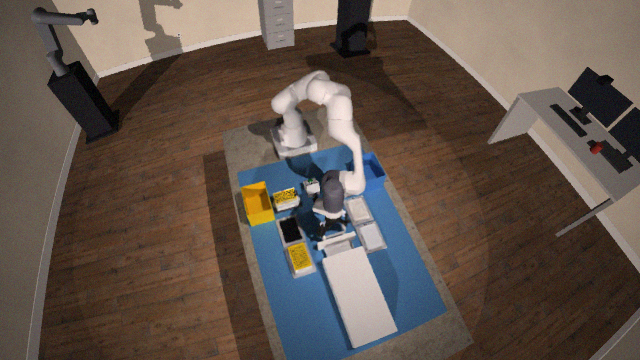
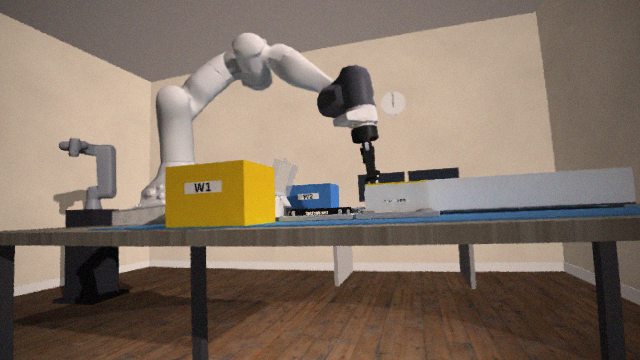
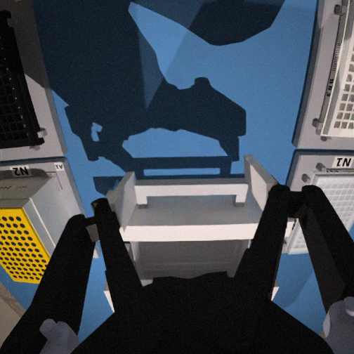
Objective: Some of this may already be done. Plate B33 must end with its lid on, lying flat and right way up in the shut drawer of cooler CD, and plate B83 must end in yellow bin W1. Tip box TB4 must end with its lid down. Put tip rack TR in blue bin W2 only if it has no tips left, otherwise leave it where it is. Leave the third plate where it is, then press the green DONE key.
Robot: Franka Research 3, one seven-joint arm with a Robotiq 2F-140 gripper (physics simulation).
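Note:
My gripper [image 1: 334, 231] [image 2: 372, 179] [image 3: 189, 175] is shut on the drawer front of cooler CD [image 1: 360, 297] [image 2: 530, 190], a finger at each side. The drawer [image 1: 336, 241] [image 3: 190, 232] is partly out; its visible grey floor shows no plate. White plate B83 [image 1: 358, 209] [image 3: 346, 95] sits in a nest. A pale plate [image 1: 370, 235] [image 3: 335, 200] sits on N1. A black plate [image 1: 291, 229] [image 3: 17, 90] sits opposite. A yellow-topped tip rack [image 1: 300, 257] [image 3: 20, 245] stands on N2; whether it holds tips is unclear. Tip box TB4 [image 1: 286, 200] has its clear lid [image 2: 285, 175] up.
Yellow bin W1 [image 1: 260, 217] [image 2: 202, 210] stands at the left of the blue mat [image 1: 425, 300]. Blue bin W2 [image 1: 375, 183] [image 2: 325, 197] stands on the other side, near the arm. The box with the green DONE key [image 1: 311, 186] stands between TB4 and my arm.

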